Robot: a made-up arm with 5 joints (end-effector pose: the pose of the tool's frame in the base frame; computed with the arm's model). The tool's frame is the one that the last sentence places. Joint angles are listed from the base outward.
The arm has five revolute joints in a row. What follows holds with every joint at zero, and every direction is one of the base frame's. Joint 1 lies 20 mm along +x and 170 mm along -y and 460 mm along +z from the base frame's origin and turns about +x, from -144.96 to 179.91 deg. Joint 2 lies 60 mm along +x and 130 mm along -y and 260 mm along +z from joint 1 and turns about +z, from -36.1 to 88.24 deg. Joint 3 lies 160 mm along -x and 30 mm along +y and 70 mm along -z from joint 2 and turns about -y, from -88.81 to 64.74 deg. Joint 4 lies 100 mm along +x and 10 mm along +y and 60 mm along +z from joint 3 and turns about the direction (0.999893, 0.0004, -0.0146), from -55 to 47.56 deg. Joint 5 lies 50 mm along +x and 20 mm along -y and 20 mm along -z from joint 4 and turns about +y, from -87.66 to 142.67 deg. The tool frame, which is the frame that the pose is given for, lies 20 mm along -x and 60 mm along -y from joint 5; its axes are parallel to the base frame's.
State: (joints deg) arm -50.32 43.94 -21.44 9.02 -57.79
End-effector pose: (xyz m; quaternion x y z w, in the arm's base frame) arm 0.0841 -0.1651 0.6880 -0.2260 -0.1102 0.3910 0.8854
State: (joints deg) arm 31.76 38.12 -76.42 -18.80 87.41
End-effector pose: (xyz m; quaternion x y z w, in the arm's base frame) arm 0.0692 -0.3602 0.4185 -0.4177 0.8279 0.2696 0.2597
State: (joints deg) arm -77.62 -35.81 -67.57 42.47 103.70
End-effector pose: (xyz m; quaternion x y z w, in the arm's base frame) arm -0.0093 -0.1405 0.5578 0.4163 0.6566 -0.4250 0.4636
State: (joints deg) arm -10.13 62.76 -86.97 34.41 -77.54
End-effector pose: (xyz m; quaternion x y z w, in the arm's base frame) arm 0.0057 -0.4410 0.5533 -0.0958 0.1070 0.2365 0.9610
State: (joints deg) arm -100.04 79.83 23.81 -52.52 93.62
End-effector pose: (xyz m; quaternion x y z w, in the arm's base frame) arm 0.0755 0.2236 0.5943 -0.9440 0.2973 -0.0673 0.1265
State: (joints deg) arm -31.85 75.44 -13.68 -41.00 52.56
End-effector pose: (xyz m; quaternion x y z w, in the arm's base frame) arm 0.1021 -0.1459 0.7551 -0.7425 0.3014 0.3213 0.5046
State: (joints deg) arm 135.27 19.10 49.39 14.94 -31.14
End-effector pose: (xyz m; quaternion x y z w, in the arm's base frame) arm 0.0128 -0.2480 0.1190 0.7759 -0.3655 -0.5098 0.0671
